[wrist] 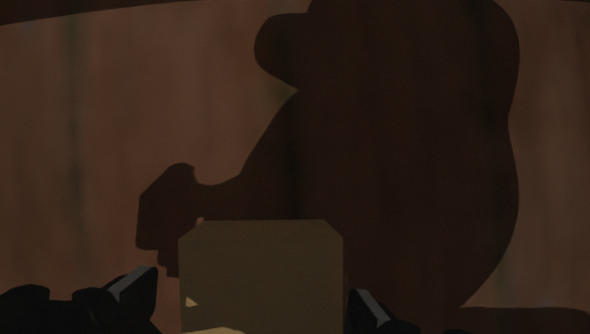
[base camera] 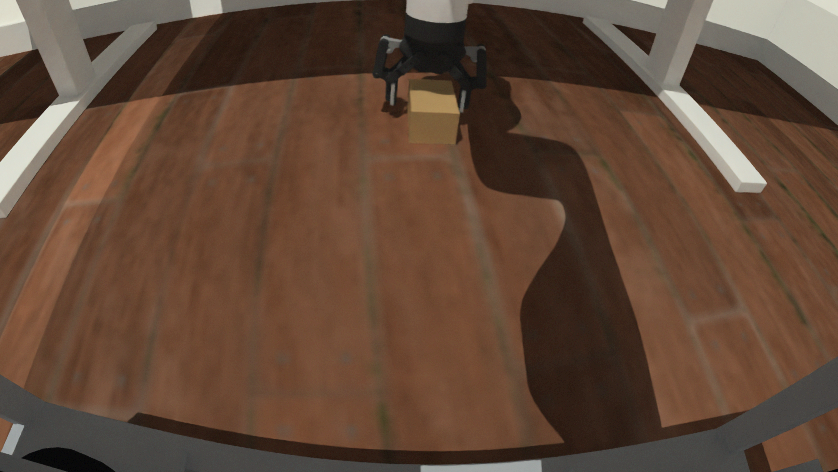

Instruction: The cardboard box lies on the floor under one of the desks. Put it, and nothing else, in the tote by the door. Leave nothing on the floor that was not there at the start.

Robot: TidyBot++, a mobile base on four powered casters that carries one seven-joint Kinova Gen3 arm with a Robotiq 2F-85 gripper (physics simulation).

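Places are measured from the arm's base along level axes (x ahead, y left, z up), in centimetres.
Where they show: gripper, fingertip midpoint: (wrist: pixel 252 300) (base camera: pixel 426 105).
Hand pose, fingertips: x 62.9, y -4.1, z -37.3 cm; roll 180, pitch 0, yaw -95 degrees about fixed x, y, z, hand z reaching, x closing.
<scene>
After its pixels a point has its place.
The cardboard box (base camera: pixel 432 126) @(x 57.2, y -4.7, z -36.9 cm) (wrist: pixel 260 270) @(x 65.1, y -4.5, z -34.7 cm) is a tan block on the wooden floor, upright, at the upper middle of the base camera view and the bottom middle of the wrist view. My gripper (base camera: pixel 428 104) @(x 62.9, y -4.1, z -37.3 cm) (wrist: pixel 252 300) @(x 62.9, y -4.1, z -37.3 cm) points down and is open, with its fingers low on either side of the box. The right finger is close to the box; a wider gap shows between the left finger and the box. Whether the right finger touches it I cannot tell. The lower part of the box is cut off in the wrist view. The tote does not show in either view.
A white desk leg with a long foot (base camera: pixel 35 152) @(x 53.7, y 60.2, z -37.2 cm) stands at the left, and another desk foot (base camera: pixel 712 137) @(x 67.0, y -57.9, z -37.2 cm) lies at the right. A grey baseboard (base camera: pixel 293 12) @(x 119.7, y 29.4, z -39.7 cm) runs along the back wall. The arm's shadow falls across the floor right of the box.
</scene>
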